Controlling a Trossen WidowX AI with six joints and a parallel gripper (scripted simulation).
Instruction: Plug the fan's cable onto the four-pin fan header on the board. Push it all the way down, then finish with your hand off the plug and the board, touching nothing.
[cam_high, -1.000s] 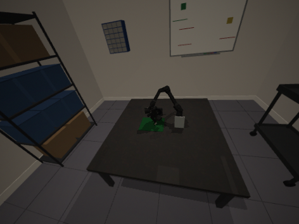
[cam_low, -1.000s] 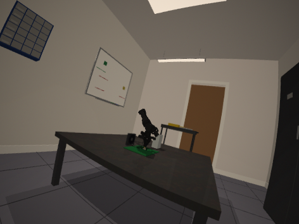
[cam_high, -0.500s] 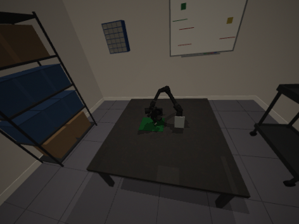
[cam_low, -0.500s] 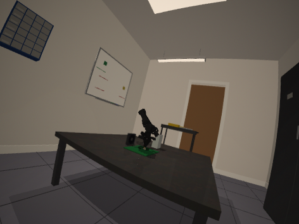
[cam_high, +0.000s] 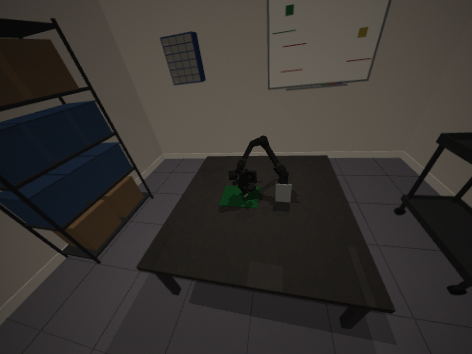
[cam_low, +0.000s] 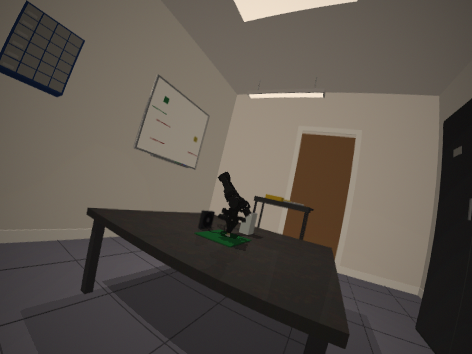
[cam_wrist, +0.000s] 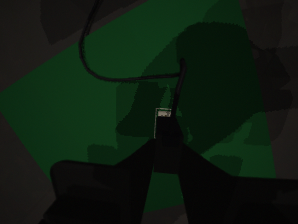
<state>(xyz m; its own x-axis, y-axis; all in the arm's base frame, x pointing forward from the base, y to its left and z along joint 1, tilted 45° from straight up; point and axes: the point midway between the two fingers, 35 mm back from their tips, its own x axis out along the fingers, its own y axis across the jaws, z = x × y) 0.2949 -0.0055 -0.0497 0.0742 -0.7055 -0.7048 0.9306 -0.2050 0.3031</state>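
Right now the green board is 50 mm below my gripper tip and 40 mm ahead of it. From my gripper tip the other things lie so: black plug (10 mm to the right, 10 mm above); black fan (190 mm to the right, 20 mm above, 10 mm ahead).
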